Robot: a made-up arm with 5 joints. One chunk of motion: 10 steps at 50 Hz.
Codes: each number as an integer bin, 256 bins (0 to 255) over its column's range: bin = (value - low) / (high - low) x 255, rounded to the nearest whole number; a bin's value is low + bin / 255 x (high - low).
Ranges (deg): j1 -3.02..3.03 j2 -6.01..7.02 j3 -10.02..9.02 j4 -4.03..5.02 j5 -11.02..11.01
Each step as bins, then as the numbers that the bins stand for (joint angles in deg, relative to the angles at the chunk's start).
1 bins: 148 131 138 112 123
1 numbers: 0.49 0.68 0.28 -0.06 -0.39
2 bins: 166 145 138 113 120
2 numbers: 0.92 1.40 0.28 -0.02 -0.65
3 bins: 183 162 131 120 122
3 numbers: 1.32 2.27 -0.24 0.23 -0.48
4 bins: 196 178 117 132 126
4 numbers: 1.63 3.09 -1.28 0.65 -0.13
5 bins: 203 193 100 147 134
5 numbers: 1.80 3.85 -2.55 1.19 0.56
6 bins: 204 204 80 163 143
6 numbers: 1.82 4.41 -4.05 1.75 1.33
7 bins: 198 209 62 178 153
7 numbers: 1.68 4.67 -5.39 2.29 2.20
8 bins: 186 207 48 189 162
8 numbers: 1.39 4.57 -6.44 2.68 2.98
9 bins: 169 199 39 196 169
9 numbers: 0.99 4.16 -7.11 2.93 3.58
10 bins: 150 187 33 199 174
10 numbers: 0.54 3.55 -7.56 3.03 4.01
